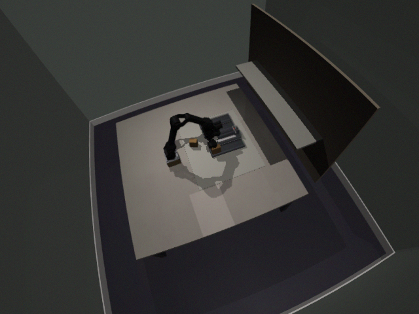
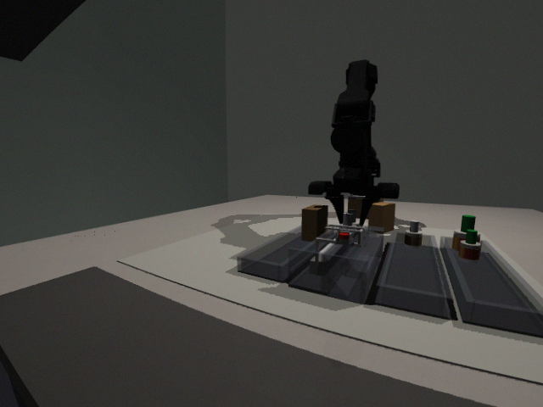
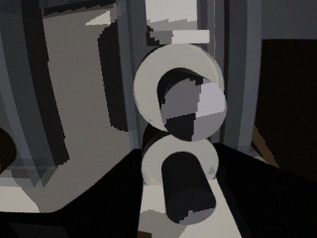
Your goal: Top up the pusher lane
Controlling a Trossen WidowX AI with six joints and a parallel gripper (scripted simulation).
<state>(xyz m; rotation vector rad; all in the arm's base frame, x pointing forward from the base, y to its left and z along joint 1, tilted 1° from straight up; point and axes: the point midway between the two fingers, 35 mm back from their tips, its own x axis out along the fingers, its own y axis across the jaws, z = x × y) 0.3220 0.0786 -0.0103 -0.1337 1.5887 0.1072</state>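
My gripper tip is 14 cm short of the sprung lane, 5 cm to the right of it and 1 cm above it.
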